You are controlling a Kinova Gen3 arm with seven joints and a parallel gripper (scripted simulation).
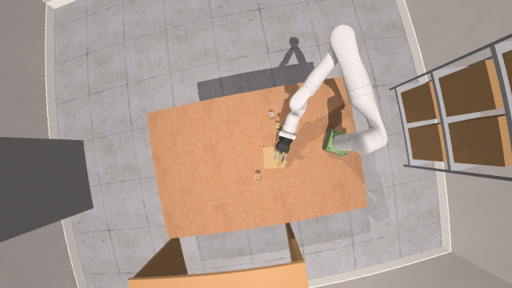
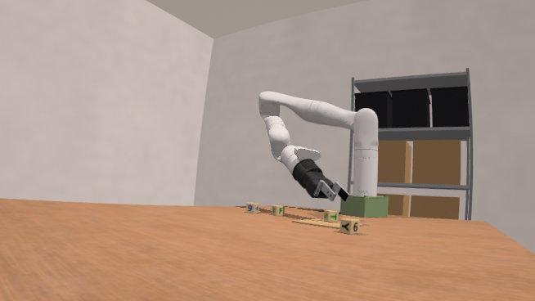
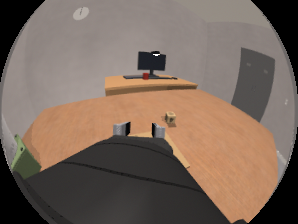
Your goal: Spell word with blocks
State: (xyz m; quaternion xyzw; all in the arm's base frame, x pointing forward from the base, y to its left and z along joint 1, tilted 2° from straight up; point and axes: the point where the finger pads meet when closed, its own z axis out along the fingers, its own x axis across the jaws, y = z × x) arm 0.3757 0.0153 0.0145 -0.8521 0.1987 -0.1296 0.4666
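Right now my hand is 10 mm past the wooden block, 10 mm to the left of it and 60 mm above it. Round my hand: green-lettered block: 40 mm behind, 200 mm to the right, 60 mm below; tan mat: 20 mm ahead, 10 mm to the right, 80 mm below; blue-lettered block: 10 mm behind, 270 mm to the right, 60 mm below.
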